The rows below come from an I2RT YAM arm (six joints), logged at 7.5 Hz.
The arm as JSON. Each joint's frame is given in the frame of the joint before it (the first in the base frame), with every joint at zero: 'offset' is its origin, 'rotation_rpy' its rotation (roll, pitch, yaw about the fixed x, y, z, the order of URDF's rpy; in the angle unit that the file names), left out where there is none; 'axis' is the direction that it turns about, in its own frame. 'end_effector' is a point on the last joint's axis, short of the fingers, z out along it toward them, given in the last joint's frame.
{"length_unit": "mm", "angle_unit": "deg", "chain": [
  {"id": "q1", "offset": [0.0, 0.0, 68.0], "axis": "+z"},
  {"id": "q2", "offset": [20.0, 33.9, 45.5], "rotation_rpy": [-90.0, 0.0, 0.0], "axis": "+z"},
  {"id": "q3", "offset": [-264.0, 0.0, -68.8], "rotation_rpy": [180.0, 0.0, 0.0], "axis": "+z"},
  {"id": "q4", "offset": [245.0, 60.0, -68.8], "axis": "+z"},
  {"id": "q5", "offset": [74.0, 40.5, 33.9], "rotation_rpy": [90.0, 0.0, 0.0], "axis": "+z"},
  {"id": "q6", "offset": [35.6, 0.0, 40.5], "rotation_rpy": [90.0, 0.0, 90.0], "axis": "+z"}
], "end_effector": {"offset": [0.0, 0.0, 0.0], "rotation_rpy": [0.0, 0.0, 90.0]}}
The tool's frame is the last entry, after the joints.
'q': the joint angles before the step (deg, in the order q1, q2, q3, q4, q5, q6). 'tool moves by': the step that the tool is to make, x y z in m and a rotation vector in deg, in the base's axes. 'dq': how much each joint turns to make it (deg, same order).
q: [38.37 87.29 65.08 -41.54 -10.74 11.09]
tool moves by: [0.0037 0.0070 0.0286 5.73 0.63 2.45]
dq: [-0.02 0.00 5.74 -2.66 -5.47 0.09]
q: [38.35 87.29 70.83 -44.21 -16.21 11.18]
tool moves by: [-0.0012 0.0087 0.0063 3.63 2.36 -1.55]
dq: [1.11 0.39 1.32 0.92 -2.38 4.68]
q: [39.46 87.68 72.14 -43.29 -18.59 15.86]
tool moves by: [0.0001 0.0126 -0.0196 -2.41 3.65 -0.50]
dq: [1.77 3.36 -0.36 0.11 0.65 2.35]
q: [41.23 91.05 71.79 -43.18 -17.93 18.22]
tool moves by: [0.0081 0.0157 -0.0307 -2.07 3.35 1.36]
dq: [1.01 5.92 0.00 2.04 -0.77 -0.02]
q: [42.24 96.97 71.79 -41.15 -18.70 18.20]
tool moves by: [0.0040 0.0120 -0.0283 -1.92 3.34 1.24]
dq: [0.92 5.14 0.00 1.39 -0.91 0.02]
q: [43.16 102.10 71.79 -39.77 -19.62 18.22]
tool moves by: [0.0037 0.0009 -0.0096 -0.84 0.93 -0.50]
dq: [-0.30 1.69 -0.01 0.51 0.05 0.21]
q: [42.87 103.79 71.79 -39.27 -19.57 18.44]
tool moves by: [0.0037 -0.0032 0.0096 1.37 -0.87 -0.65]
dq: [-0.82 -1.04 0.73 -0.21 -0.46 -0.02]
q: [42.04 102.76 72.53 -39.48 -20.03 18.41]
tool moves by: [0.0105 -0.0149 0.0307 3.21 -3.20 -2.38]
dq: [-2.97 -3.49 2.21 -1.34 -0.56 -0.43]
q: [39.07 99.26 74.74 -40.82 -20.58 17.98]
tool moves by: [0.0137 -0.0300 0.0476 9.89 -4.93 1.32]
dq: [-6.01 -5.33 2.88 -0.19 -7.97 -4.36]
